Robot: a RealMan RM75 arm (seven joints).
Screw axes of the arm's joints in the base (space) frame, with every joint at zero. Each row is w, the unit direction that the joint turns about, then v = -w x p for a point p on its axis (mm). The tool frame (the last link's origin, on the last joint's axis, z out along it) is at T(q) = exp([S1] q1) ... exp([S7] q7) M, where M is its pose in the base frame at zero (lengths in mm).
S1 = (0, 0, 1, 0, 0, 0)
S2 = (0, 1, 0, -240.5, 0, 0)
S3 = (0, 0, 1, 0, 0, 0)
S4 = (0, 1, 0, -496.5, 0, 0)
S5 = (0, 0, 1, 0, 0, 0)
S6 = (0, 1, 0, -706.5, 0, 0)
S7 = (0, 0, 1, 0, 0, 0)
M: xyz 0 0 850.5 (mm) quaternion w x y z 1 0 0 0
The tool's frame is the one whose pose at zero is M.
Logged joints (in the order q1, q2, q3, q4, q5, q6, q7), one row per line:
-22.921 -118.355 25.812 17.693 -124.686 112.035 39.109
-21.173 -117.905 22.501 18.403 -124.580 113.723 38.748
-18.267 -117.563 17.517 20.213 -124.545 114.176 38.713
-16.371 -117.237 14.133 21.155 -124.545 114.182 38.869
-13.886 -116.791 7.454 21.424 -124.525 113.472 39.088
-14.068 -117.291 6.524 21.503 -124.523 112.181 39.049
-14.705 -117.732 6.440 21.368 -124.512 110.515 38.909
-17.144 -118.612 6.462 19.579 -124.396 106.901 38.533
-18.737 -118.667 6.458 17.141 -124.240 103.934 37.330
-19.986 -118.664 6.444 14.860 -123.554 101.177 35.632
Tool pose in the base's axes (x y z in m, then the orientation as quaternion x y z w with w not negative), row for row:
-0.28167 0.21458 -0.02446 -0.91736 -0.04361 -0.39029 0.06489
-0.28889 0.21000 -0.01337 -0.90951 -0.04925 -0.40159 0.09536
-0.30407 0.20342 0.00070 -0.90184 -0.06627 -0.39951 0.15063
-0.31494 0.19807 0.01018 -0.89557 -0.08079 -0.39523 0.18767
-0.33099 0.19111 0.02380 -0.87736 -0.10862 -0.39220 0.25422
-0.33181 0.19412 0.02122 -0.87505 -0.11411 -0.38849 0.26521
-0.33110 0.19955 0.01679 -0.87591 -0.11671 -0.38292 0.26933
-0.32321 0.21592 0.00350 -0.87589 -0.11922 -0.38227 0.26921
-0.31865 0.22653 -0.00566 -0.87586 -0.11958 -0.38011 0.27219
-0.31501 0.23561 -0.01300 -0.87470 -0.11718 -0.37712 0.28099
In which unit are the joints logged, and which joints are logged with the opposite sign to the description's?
The joints are logged in degrees. Opposite sign: q5, q7.
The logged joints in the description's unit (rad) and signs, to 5 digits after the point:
-0.40005 -2.06568 0.45050 0.30880 2.17618 1.95538 -0.68258
-0.36954 -2.05783 0.39272 0.32119 2.17433 1.98484 -0.67628
-0.31882 -2.05186 0.30573 0.35278 2.17372 1.99275 -0.67567
-0.28573 -2.04617 0.24667 0.36922 2.17372 1.99285 -0.67839
-0.24236 -2.03839 0.13010 0.37392 2.17337 1.98046 -0.68221
-0.24553 -2.04711 0.11387 0.37530 2.17334 1.95793 -0.68153
-0.25665 -2.05481 0.11240 0.37294 2.17314 1.92885 -0.67909
-0.29922 -2.07017 0.11278 0.34172 2.17112 1.86577 -0.67253
-0.32702 -2.07113 0.11271 0.29917 2.16840 1.81399 -0.65153
-0.34882 -2.07108 0.11247 0.25936 2.15642 1.76587 -0.62190

